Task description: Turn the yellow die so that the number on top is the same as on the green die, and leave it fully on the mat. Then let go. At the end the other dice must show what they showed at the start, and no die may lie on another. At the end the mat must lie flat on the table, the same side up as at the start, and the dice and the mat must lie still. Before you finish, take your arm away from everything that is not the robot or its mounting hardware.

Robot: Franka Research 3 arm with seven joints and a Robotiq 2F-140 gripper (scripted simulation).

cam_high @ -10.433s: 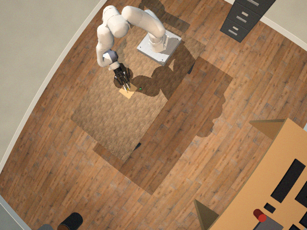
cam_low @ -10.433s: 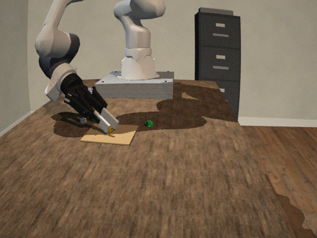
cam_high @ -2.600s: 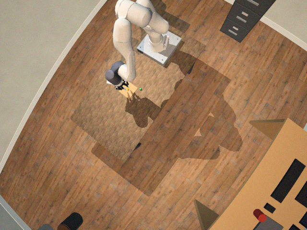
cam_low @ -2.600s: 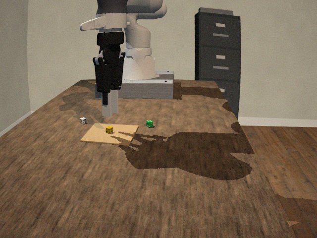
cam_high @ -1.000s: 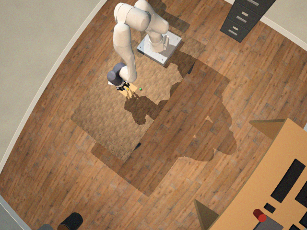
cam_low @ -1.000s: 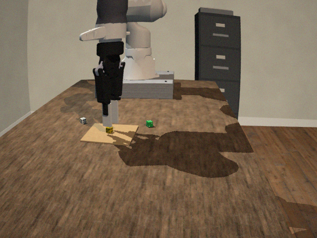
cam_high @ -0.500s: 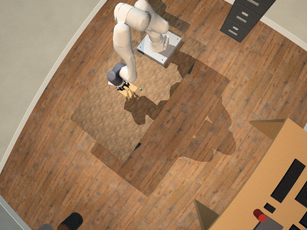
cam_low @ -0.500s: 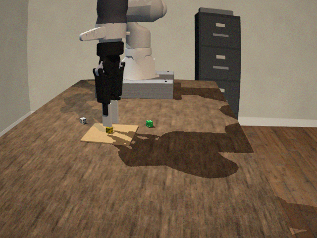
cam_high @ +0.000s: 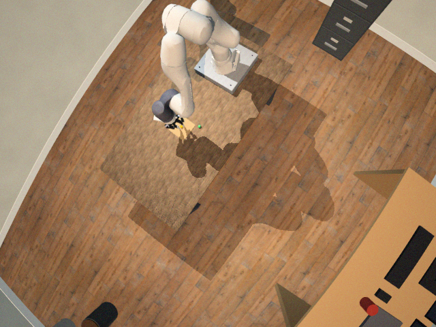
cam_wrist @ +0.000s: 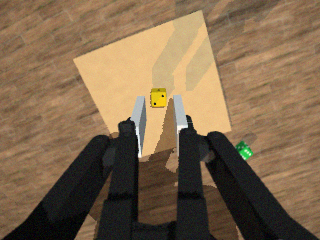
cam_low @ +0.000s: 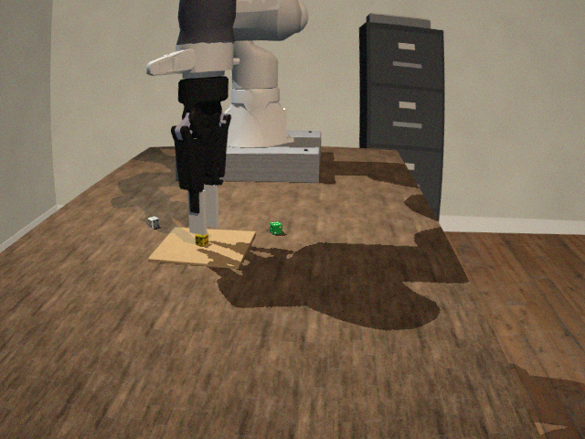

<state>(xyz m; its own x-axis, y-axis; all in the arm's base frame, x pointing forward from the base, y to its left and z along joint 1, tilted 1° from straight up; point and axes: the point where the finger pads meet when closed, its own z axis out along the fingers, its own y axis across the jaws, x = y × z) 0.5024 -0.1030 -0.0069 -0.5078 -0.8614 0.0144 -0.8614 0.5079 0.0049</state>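
The yellow die is 10 mm to the right of my hand and 50 mm below it. The rest, counted from my hand: white die: 100 mm behind, 100 mm to the right, 50 mm below; then tan mat: 60 mm below; then green die: 50 mm behind, 110 mm to the left, 50 mm below.
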